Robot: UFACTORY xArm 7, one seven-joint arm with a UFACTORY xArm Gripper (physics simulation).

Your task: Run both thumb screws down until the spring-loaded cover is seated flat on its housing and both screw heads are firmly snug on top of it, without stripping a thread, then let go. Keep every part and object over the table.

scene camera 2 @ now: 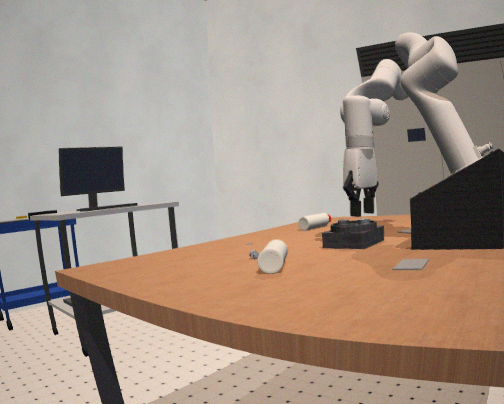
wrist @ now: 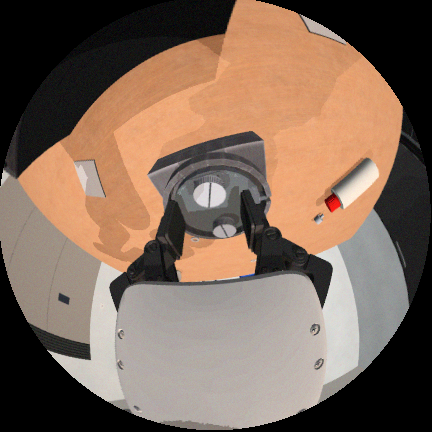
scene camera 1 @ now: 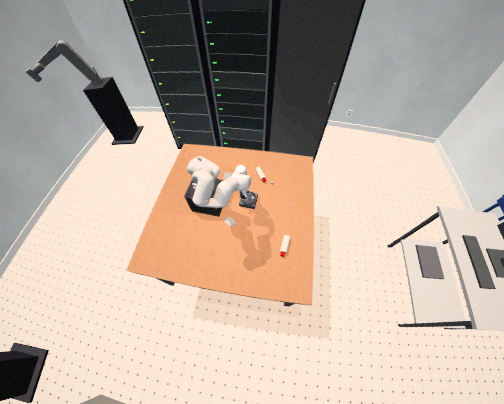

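Where they show: gripper, between the fingertips: (scene camera 2: 362, 214) (wrist: 209, 207) (scene camera 1: 245, 195); arm's base, origin of its link: (scene camera 2: 467, 170).
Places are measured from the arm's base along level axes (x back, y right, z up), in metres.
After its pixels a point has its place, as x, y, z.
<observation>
The dark housing (scene camera 1: 248, 205) @(-0.330, 0.044, -0.136) (scene camera 2: 350, 240) @(-0.321, -0.083, -0.150) (wrist: 252, 141) @(-0.279, -0.080, -0.131) stands on the table. Its round grey cover (wrist: 195, 219) @(-0.336, 0.017, -0.119) bears two slotted thumb screws. The larger-looking screw head (wrist: 209, 194) @(-0.298, -0.024, -0.105) is toward the far side of the cover in the wrist view; the other screw head (wrist: 224, 230) @(-0.360, -0.011, -0.107) is near the opposite rim. My gripper (scene camera 1: 243, 194) @(-0.303, -0.022, -0.094) (scene camera 2: 362, 212) @(-0.303, -0.022, -0.094) (wrist: 209, 207) @(-0.303, -0.022, -0.094) is open and empty, pointing down, with its fingertips a little above the housing. In the wrist view the fingers frame the cover left and right. Whether the cover lies flat, and how far each screw is down, I cannot tell.
A white cylinder with a red end (scene camera 1: 261, 174) @(-0.432, -0.257, -0.121) (scene camera 2: 313, 221) (wrist: 356, 183) @(-0.411, -0.268, -0.132) lies near one small metal part (scene camera 1: 272, 183) @(-0.526, -0.190, -0.158) (wrist: 319, 218) @(-0.516, -0.199, -0.155). Another such cylinder (scene camera 1: 285, 245) (scene camera 2: 273, 256) lies nearer the table's front. Thin grey plates (scene camera 1: 229, 221) (scene camera 2: 411, 264) lie near the arm's black base (scene camera 2: 455, 215) @(-0.041, -0.142, -0.095).
</observation>
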